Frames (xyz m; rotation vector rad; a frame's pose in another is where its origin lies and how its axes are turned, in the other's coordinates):
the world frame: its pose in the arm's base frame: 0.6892 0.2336 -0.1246 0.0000 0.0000 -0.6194
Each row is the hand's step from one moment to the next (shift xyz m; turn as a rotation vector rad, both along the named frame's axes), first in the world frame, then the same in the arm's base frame.
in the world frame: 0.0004 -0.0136 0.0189 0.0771 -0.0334 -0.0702
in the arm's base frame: -0.0076 -0.0113 0.0189 0.0434 -0.0720 -0.0702
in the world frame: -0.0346 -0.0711 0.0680 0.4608 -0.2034 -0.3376
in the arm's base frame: -0.0694 -0.0378 0.0680 0.2571 -0.4331 -0.3376
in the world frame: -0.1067 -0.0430 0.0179 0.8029 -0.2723 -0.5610
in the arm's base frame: -0.1118 0.0269 0.0179 0.4957 -0.6878 -0.5610
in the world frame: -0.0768 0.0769 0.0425 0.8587 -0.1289 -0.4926
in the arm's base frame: -0.0179 0.1072 0.0425 0.6243 -0.6035 -0.4926
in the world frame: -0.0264 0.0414 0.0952 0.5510 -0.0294 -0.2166
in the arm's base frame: 0.0025 0.0490 0.0952 0.4316 -0.3438 -0.2166
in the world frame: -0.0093 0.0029 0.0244 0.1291 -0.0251 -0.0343
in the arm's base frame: -0.0059 0.0078 0.0244 0.0905 -0.0954 -0.0343
